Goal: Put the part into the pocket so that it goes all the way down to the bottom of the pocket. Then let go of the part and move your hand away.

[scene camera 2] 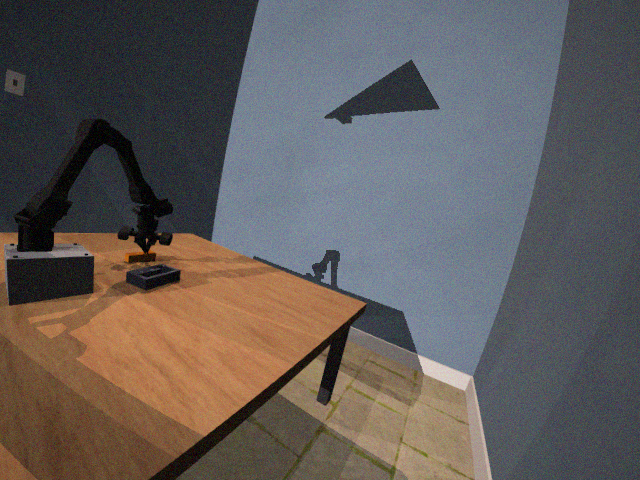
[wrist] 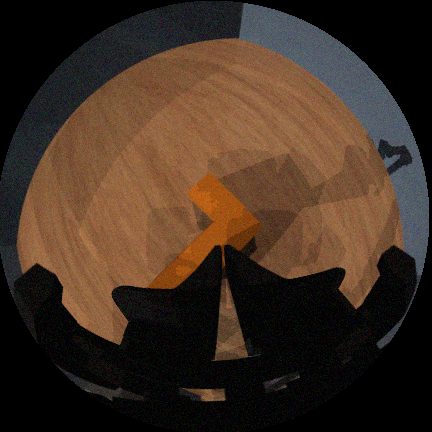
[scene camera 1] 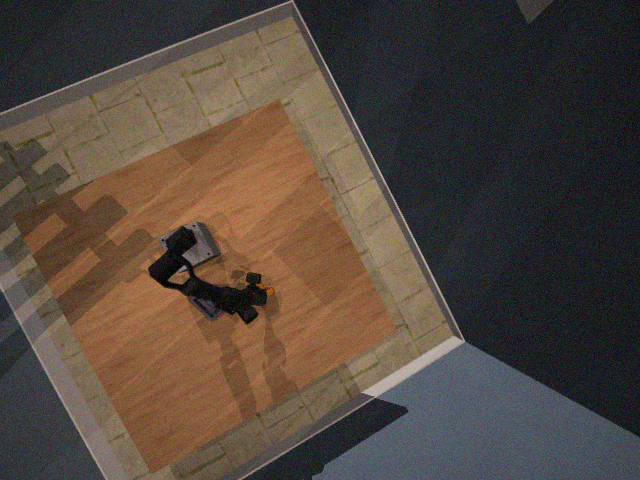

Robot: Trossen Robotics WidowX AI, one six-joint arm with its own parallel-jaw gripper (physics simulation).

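Places are measured from the arm's base along level axes (x ahead, y left, z up), in centimetres.
Pixels of known places: gripper, fingertip midpoint: (scene camera 2: 146, 252) (wrist: 221, 249); arm's base, link origin: (scene camera 2: 34, 248) (scene camera 1: 187, 239).
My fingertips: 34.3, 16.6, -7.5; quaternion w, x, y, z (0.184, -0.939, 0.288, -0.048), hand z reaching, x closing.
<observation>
For each thing: its top centre in the pictures, then the offset to it from my fingertips, as dx, dy, dz. Level surfaces: height alone.
- orange L-shaped part, top centre: (wrist: 184, 248) (scene camera 1: 262, 286) (scene camera 2: 139, 251) -2.2, +1.7, +0.2
- dark block with the pocket, top centre: (wrist: 279, 380) (scene camera 2: 155, 270) (scene camera 1: 207, 304) -5.4, -23.0, +0.7
- wooden table, surface height: dz -3.0
The orange L-shaped part (scene camera 1: 269, 291) (scene camera 2: 133, 257) (wrist: 234, 216) is pinched at my closed fingertips. My gripper (scene camera 1: 256, 294) (scene camera 2: 147, 252) (wrist: 221, 249) points down and is shut on one arm of the part, near its corner. The fingers hide some of the part in the wrist view. The part looks level and slightly above the table, its shadow offset from it. The dark block with the pocket (scene camera 1: 199, 305) (scene camera 2: 138, 282) lies on the table, nearer to scene camera 2 than the part and apart from it. My arm covers much of it in scene camera 1.
The grey base box (scene camera 1: 206, 246) (scene camera 2: 49, 279) carries the arm and stands near the pocket block. The wooden table (scene camera 1: 310, 248) (scene camera 2: 217, 351) (wrist: 135, 110) carries shadows of the arm. A table edge and leg (scene camera 2: 333, 364) show in scene camera 2, with walls beyond.
</observation>
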